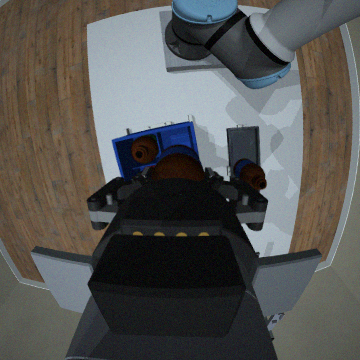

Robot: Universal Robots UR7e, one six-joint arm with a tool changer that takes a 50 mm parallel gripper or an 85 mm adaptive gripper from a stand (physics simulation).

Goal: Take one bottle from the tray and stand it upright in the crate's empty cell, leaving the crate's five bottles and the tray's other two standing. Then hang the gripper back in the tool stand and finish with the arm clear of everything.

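Places are measured from the arm's base along level axes (x right, y ahead, z up), in metres.
Pixels of known places: arm's base, origin of the base link: [191, 36].
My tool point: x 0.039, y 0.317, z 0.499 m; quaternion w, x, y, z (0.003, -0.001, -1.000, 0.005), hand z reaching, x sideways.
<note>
Ahead of a thing's pixels: the offset from my tool point to its top centre. "*": to the spot under its first point. Level surfaces: height alone.
My gripper [178, 174] is shut on a brown bottle @(dx -0.001, dy +0.013, dz -0.126 m) [177, 165] with a blue band, its fingers on either side. The held bottle is over the near part of the blue crate @(* dx +0.140, dy +0.011, dz -0.377 m) [116, 156] and hides much of it. One brown bottle @(dx +0.090, dy +0.009, dz -0.390 m) [144, 150] stands in the crate's far left cell. The far right cell beside it shows empty floor. The crate's other bottles are hidden behind the held bottle and the gripper. The dark grey tray @(* dx -0.210, dy -0.001, dz -0.548 m) [243, 142] is right of the crate. A brown bottle @(dx -0.216, dy +0.086, dz -0.393 m) [250, 173] with a blue band stands at its near part. The tray's other bottle does not show.
The robot's base and lower arm [187, 40] with blue joint caps are at the top, on a grey plate [175, 66]. The white table @(dz -0.553 m) [120, 85] has wooden floor [45, 125] on both sides. A small black-and-white object @(dx -0.133, dy +0.463, dz -0.177 m) [275, 320] shows partly at the lower right.
</note>
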